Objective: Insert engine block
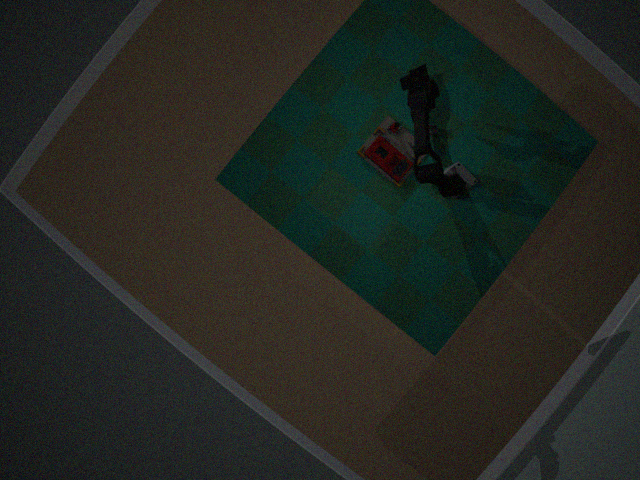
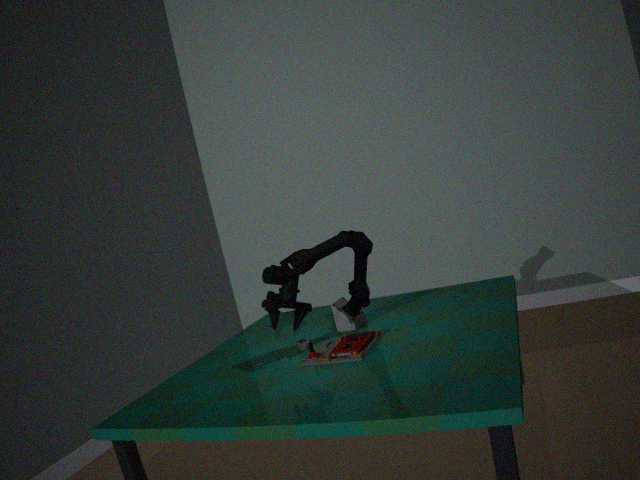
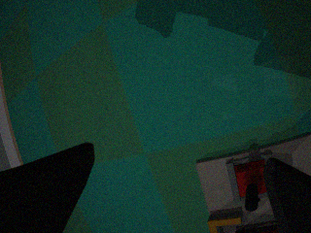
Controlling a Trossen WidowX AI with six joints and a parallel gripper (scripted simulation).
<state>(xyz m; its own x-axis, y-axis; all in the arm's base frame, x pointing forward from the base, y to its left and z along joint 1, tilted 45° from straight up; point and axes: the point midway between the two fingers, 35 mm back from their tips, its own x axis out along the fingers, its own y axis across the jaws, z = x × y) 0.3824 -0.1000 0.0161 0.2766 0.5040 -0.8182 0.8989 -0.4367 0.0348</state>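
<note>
My gripper tip is 15 cm past the engine block, 11 cm above it and 4 cm to the left of it. Also, from my gripper tip: base plate 16 cm to the left, 11 cm below, 10 cm behind; dark upright peg 9 cm below, 7 cm to the left, 3 cm behind.
</note>
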